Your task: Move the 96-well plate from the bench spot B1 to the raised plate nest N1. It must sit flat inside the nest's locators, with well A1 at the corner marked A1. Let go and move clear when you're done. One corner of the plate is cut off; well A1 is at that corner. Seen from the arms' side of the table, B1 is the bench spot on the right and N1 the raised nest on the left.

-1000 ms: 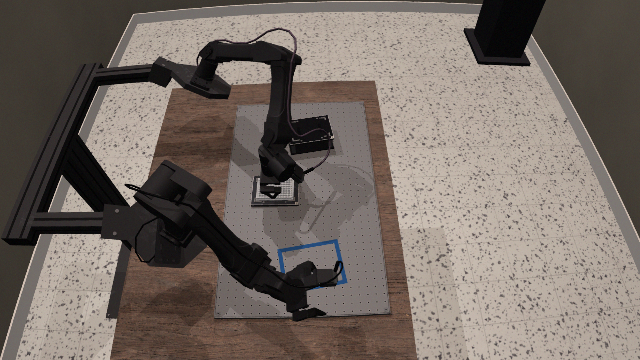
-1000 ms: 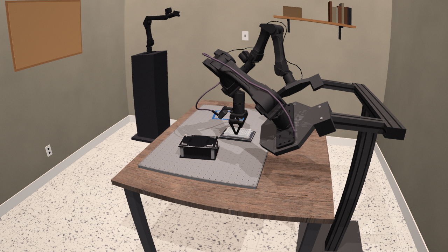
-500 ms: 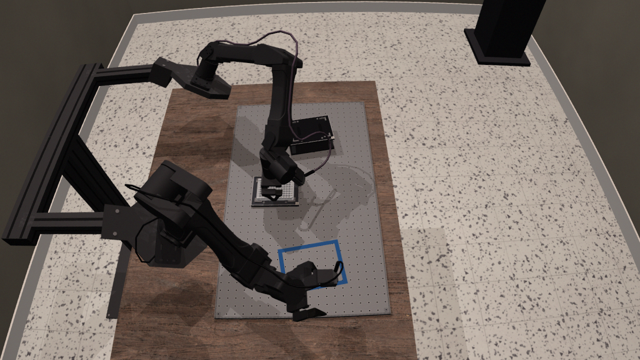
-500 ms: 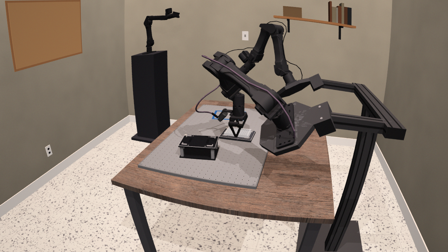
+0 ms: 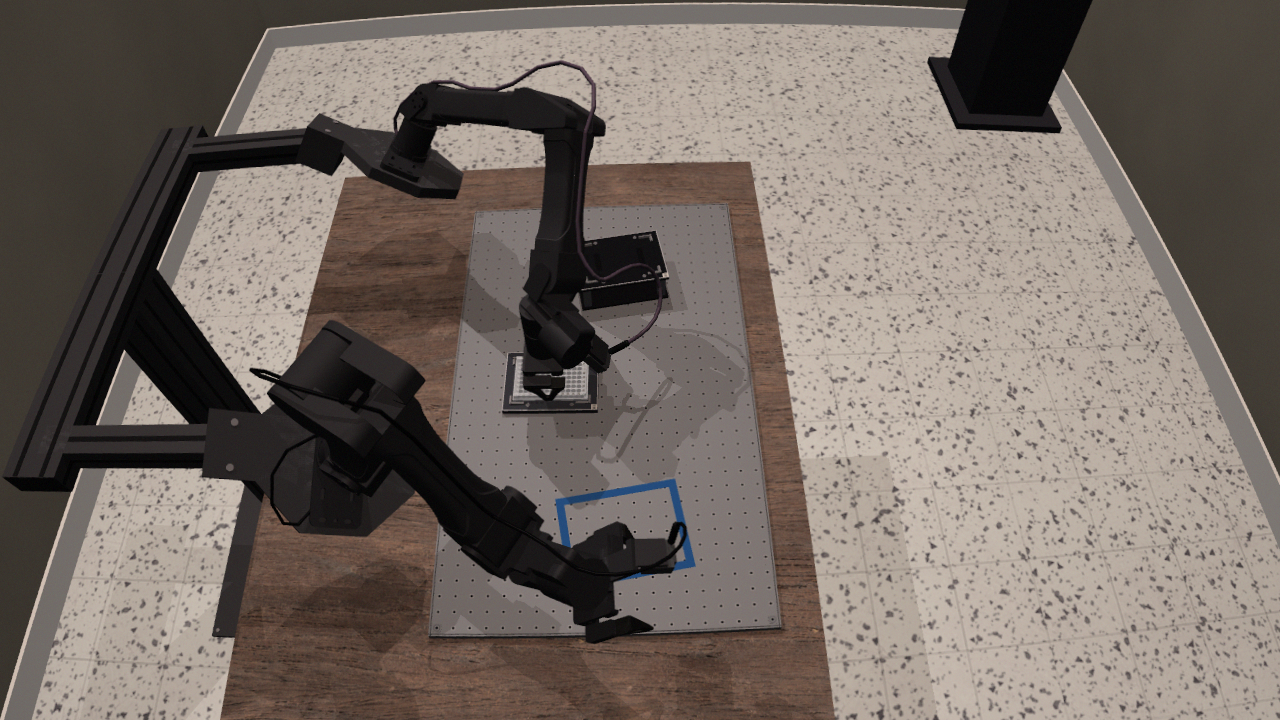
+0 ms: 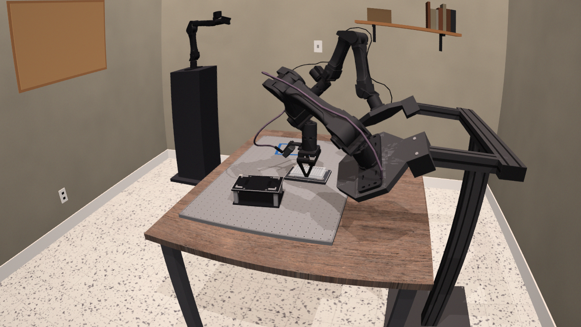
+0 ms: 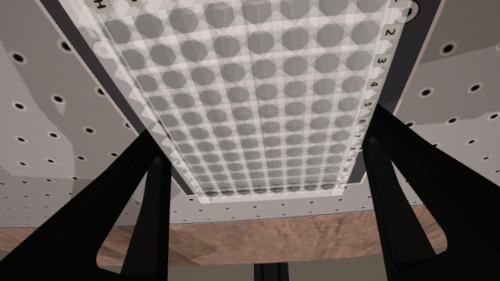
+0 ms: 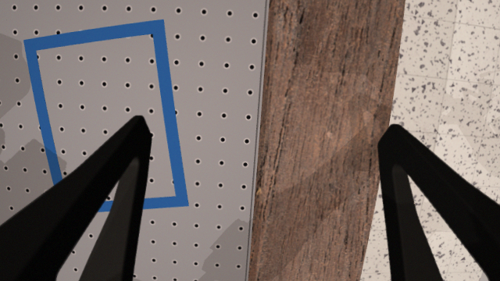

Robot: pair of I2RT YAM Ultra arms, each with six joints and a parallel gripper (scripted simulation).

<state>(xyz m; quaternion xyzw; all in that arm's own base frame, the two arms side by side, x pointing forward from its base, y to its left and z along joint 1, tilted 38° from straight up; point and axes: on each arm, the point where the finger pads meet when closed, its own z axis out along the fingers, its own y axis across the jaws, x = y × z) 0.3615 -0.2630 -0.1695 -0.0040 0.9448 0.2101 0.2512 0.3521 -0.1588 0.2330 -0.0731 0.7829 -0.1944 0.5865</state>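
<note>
My left hand is 230 mm to the right of the raised black nest, 120 mm short of it and 30 mm below it. Also, from my left hand: clear 96-well plate right at my left hand.
</note>
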